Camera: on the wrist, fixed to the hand. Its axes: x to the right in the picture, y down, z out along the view.
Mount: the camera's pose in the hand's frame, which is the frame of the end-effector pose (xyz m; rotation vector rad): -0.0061 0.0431 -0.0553 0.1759 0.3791 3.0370
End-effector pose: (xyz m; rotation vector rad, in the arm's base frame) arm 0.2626 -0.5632 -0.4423 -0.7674 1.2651 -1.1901
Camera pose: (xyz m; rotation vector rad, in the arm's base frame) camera 0.2201 -0.5366 -0.4917 1.5140 0.9487 1.1847
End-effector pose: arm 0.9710 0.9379 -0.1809 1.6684 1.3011 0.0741
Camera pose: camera 0.9675 0.9710 -0.1189 -1.6997 1.7484 -1.5821
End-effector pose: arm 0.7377 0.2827 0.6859 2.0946 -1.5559 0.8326
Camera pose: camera 0.6830 0.3090 0.7215 1.4830 1.9519 -0.9035
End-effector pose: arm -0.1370 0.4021 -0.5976 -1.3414 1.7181 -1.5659
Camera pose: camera -0.1957 0.4292 -0.6254 1.6336 1.2001 0.2566
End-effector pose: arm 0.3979 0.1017 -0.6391 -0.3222 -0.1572 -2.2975
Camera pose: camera 0.4236 0.0650 -0.6934 0.1405 0.2472 0.7098
